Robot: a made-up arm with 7 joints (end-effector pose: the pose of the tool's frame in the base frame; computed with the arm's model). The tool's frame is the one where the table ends. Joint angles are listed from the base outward.
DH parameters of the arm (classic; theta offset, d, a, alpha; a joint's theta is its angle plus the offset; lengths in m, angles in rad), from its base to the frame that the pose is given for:
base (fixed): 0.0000 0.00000 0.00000 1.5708
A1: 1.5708 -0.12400 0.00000 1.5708
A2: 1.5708 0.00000 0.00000 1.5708
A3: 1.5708 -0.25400 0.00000 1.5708
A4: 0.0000 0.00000 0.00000 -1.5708
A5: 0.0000 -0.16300 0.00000 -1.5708
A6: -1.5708 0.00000 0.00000 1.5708
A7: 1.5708 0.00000 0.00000 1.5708
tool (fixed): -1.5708 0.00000 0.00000 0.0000
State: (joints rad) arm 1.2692 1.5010 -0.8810 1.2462 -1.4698 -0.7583 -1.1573
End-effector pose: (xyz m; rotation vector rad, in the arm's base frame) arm 0.1631 0.4209 0.0522 -1.5512 1.3537 1.8564
Working (the frame after each row of the table, in the pose's form):
after base (fixed): 0.0000 0.0000 0.0000 1.5708 0.0000 0.0000
after A1: 0.0000 0.1240 0.0000 -0.4719 0.0000 -3.1059
after A2: 0.0000 0.1240 0.0000 1.5466 0.1820 -0.2905
after A3: 0.0169 0.3774 -0.0053 3.0486 -0.0954 0.5993
after A4: 0.0169 0.3774 -0.0053 1.5134 -1.3167 -0.7433
after A5: 0.1631 0.4209 0.0522 1.0601 0.8918 -0.8426
after A6: 0.1631 0.4209 0.0522 -0.5362 -0.4009 -2.9169
after A7: 0.1631 0.4209 0.0522 0.1292 -1.8998 -1.5529

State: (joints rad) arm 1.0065 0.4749 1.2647 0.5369 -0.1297 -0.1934 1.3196
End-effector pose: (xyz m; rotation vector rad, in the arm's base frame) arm 0.2788 0.3749 -0.1468 -0.3792 -2.2041 0.0523
Working (the frame after each row of the table, in the pose's form):
after base (fixed): 0.0000 0.0000 0.0000 1.5708 0.0000 0.0000
after A1: 0.0000 0.1240 0.0000 -0.8747 0.0000 -3.0174
after A2: 0.0000 0.1240 0.0000 1.0703 -0.4166 -1.1705
after A3: 0.1909 0.2401 -0.1208 0.8641 0.1610 1.8585
after A4: 0.1909 0.2401 -0.1208 0.1250 -1.5875 1.4806
after A5: 0.2788 0.3749 -0.1468 -0.7269 -2.1489 -0.1245
after A6: 0.2788 0.3749 -0.1468 -1.4164 2.2552 -0.8260
after A7: 0.2788 0.3749 -0.1468 -1.9553 -1.3812 0.8623

